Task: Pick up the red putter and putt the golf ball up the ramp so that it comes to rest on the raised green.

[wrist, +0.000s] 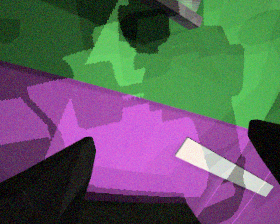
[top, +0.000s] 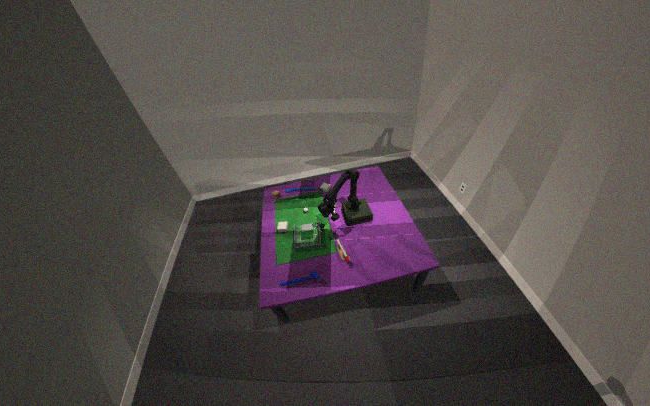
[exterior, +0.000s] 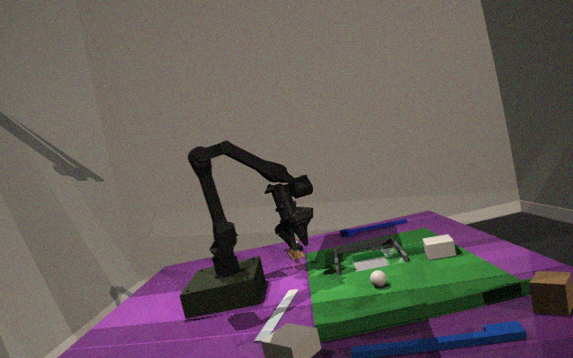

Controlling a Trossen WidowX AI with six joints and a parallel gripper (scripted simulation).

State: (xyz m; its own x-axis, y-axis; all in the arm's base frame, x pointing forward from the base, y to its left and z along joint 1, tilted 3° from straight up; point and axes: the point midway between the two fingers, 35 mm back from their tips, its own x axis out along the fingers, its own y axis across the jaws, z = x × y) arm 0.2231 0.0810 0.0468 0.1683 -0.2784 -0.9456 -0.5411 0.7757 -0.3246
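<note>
Now: gripper tip 5 cm past the white strip, 24 cm to the left of it and 10 cm above it. The rest, counted from my gripper tip: white golf ball 22 cm ahead, 17 cm to the right, 8 cm below; then grey frame 19 cm ahead, 13 cm to the left, 9 cm below; then green mat 25 cm ahead, 3 cm to the right, 10 cm below.
</note>
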